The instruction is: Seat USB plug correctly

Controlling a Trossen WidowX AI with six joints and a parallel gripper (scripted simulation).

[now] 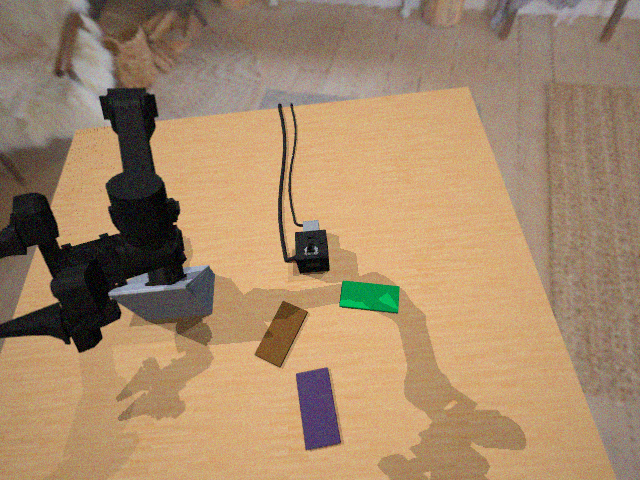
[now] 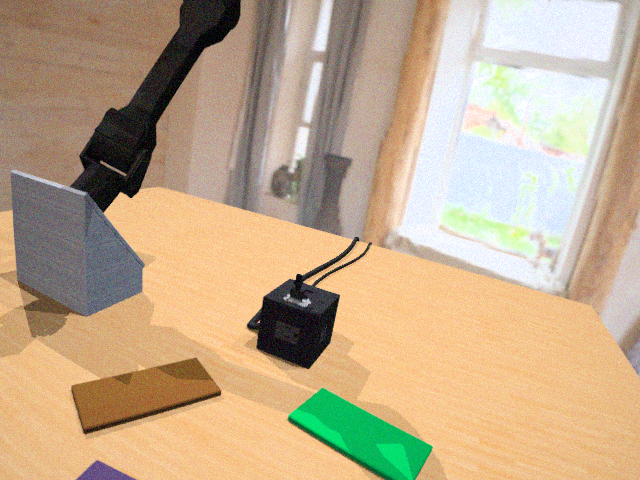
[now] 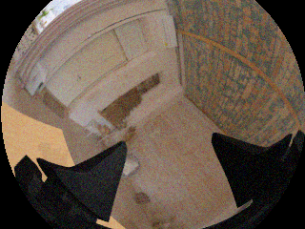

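My gripper tip is now 440 mm above the grey USB plug, 300 mm short of it and 290 mm to the right of it. The rest, counted from my gripper tip: purple card (530 mm below, 320 mm ahead, 40 mm to the right); light grey socket (460 mm below, 300 mm to the left, 300 mm ahead); brown tile (530 mm below, 230 mm ahead, 120 mm to the left).
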